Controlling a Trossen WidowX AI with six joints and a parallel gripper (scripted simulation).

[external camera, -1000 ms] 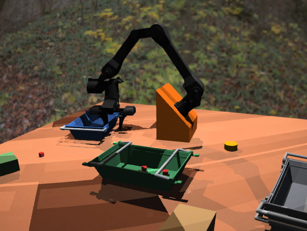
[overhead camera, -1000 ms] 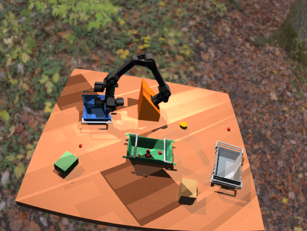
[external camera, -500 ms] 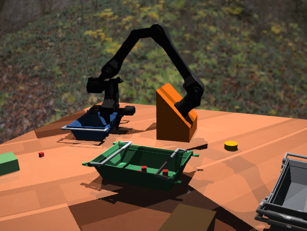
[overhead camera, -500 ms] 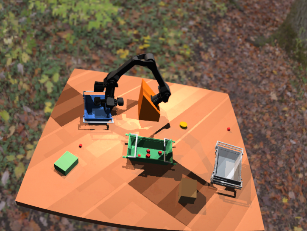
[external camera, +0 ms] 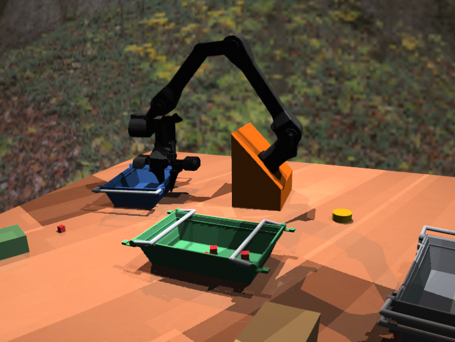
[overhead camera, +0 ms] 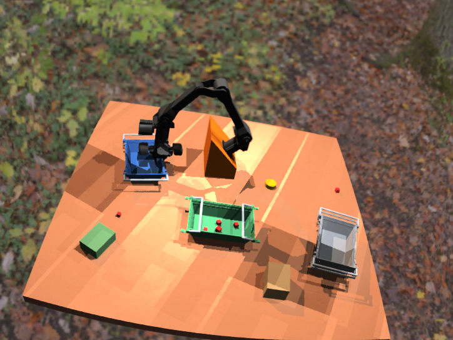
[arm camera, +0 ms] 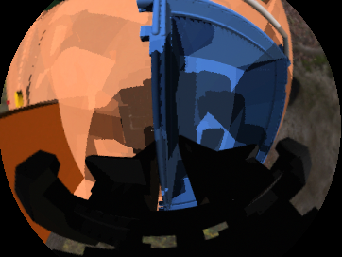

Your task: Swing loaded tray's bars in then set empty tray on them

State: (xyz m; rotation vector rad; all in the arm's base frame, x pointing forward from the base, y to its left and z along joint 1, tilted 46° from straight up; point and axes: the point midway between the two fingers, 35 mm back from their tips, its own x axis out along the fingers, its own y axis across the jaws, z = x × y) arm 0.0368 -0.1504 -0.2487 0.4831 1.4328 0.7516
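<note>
Right now the blue tray is 1 cm ahead of my gripper tip, 7 cm to the right of it and 3 cm above it. The rest, counted from my gripper tip: yellow disc 4 cm ahead, 49 cm to the left; tan box 59 cm ahead, 45 cm to the left, 2 cm above; green box 48 cm ahead, 19 cm to the right, 1 cm above.
</note>
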